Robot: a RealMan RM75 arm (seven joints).
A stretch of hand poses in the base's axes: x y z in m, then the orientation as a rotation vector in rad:
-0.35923, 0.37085, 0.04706, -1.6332, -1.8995, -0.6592
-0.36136, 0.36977, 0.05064, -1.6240, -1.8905, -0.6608
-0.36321, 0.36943, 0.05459, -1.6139, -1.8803, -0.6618
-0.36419, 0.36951, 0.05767, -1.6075, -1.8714, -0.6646
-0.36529, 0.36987, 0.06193, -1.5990, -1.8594, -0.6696
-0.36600, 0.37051, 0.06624, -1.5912, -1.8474, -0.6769
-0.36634, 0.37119, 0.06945, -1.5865, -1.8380, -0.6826
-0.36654, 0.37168, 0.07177, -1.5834, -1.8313, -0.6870
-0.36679, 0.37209, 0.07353, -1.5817, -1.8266, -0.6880
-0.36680, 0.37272, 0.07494, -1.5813, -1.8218, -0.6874
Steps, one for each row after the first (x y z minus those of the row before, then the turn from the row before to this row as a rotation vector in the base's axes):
-0.00213, -0.00108, 0.00358, 0.0104, 0.0064, 0.0029
-0.00185, -0.00034, 0.00395, 0.0113, 0.0077, 0.0033
-0.00098, 0.00008, 0.00308, 0.0094, 0.0051, 0.0007
-0.00110, 0.00036, 0.00426, 0.0130, 0.0061, 0.0006
-0.00071, 0.00064, 0.00431, 0.0136, 0.0046, -0.0005
-0.00034, 0.00068, 0.00321, 0.0099, 0.0033, -0.0014
-0.00020, 0.00049, 0.00232, 0.0071, 0.0021, -0.0012
-0.00025, 0.00041, 0.00176, 0.0039, 0.0027, -0.0006
-0.00001, 0.00063, 0.00141, 0.0026, 0.0035, -0.0010

